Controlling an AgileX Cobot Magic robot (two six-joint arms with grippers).
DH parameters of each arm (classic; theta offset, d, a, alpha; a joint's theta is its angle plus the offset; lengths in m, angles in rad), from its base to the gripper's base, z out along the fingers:
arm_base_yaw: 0 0.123 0 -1.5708
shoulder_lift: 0.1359 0 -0.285 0
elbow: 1.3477 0 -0.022 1.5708
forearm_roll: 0 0.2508 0 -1.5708
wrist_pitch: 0 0 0.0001 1.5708
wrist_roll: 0 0.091 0 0
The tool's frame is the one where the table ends.
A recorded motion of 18 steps. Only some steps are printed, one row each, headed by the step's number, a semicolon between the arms.
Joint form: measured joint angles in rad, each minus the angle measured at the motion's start. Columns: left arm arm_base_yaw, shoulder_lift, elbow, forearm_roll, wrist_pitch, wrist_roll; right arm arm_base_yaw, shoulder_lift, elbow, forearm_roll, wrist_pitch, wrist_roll.
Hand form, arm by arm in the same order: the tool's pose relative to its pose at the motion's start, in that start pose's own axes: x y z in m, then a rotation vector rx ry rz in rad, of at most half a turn. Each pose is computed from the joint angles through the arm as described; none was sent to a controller.
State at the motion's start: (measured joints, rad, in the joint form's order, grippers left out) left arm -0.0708 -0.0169 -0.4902 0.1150 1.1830 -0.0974; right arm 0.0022 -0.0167 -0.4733 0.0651 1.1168 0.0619
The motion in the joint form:
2: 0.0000 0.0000 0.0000 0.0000 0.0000 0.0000; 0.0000 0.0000 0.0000 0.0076 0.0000 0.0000
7: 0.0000 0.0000 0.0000 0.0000 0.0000 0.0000; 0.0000 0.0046 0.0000 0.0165 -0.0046 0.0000
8: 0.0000 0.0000 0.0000 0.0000 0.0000 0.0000; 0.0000 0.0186 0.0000 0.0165 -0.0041 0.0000
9: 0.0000 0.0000 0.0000 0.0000 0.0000 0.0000; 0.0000 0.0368 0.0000 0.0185 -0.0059 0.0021
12: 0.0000 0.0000 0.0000 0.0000 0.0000 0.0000; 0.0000 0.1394 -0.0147 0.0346 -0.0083 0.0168
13: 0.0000 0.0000 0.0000 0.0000 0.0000 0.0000; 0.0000 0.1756 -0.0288 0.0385 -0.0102 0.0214
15: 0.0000 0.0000 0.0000 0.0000 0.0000 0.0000; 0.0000 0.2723 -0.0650 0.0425 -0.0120 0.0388
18: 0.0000 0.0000 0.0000 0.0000 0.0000 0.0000; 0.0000 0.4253 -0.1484 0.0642 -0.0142 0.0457
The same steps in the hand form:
2: 0.0000 0.0000 0.0000 0.0000 0.0000 0.0000; 0.0000 0.0006 0.0000 -0.0068 0.0004 0.0033
7: 0.0000 0.0000 0.0000 0.0000 0.0000 0.0000; -0.0007 0.0014 0.0005 -0.0146 0.0009 0.0076
8: 0.0000 0.0000 0.0000 0.0000 0.0000 0.0000; -0.0018 0.0014 0.0022 -0.0133 0.0153 0.0085
9: 0.0000 0.0000 0.0000 0.0000 0.0000 0.0000; -0.0033 0.0015 0.0044 -0.0134 0.0317 0.0127
12: 0.0000 0.0000 0.0000 0.0000 0.0000 0.0000; -0.0136 0.0032 0.0142 -0.0182 0.1176 0.0413
13: 0.0000 0.0000 0.0000 0.0000 0.0000 0.0000; -0.0190 0.0039 0.0162 -0.0190 0.1378 0.0495
15: 0.0000 0.0000 0.0000 0.0000 0.0000 0.0000; -0.0329 0.0051 0.0230 -0.0141 0.1964 0.0735
18: 0.0000 0.0000 0.0000 0.0000 0.0000 0.0000; -0.0603 0.0087 0.0328 -0.0229 0.2644 0.0979

